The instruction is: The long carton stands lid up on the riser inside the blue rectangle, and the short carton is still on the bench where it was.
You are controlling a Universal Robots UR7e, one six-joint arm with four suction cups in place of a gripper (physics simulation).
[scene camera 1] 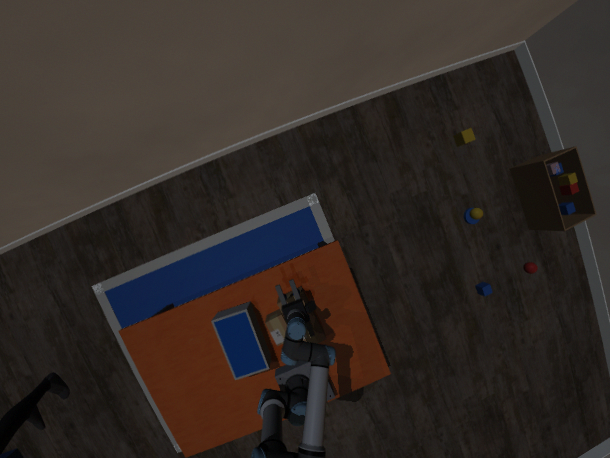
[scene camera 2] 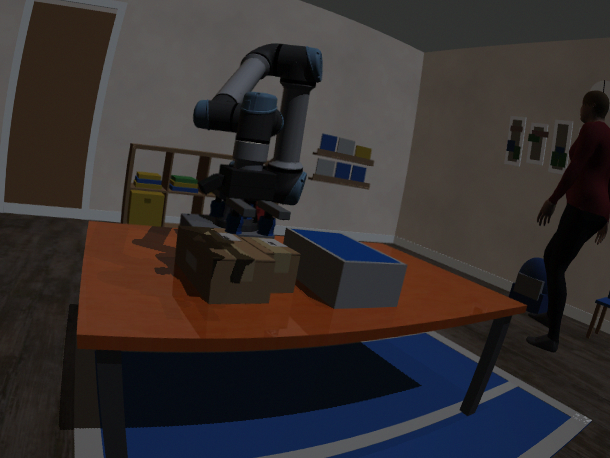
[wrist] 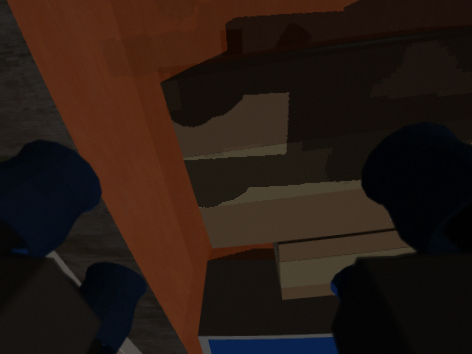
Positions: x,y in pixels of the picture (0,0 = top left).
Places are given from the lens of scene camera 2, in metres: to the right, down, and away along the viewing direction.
long carton (scene camera 2: 225,269): -0.17, 0.09, 0.86
grey riser (scene camera 2: 345,273): 0.10, 0.10, 0.97
short carton (scene camera 2: 287,260): -0.04, 0.08, 1.02
The marked spots on the long carton and the short carton are 0.20 m apart.
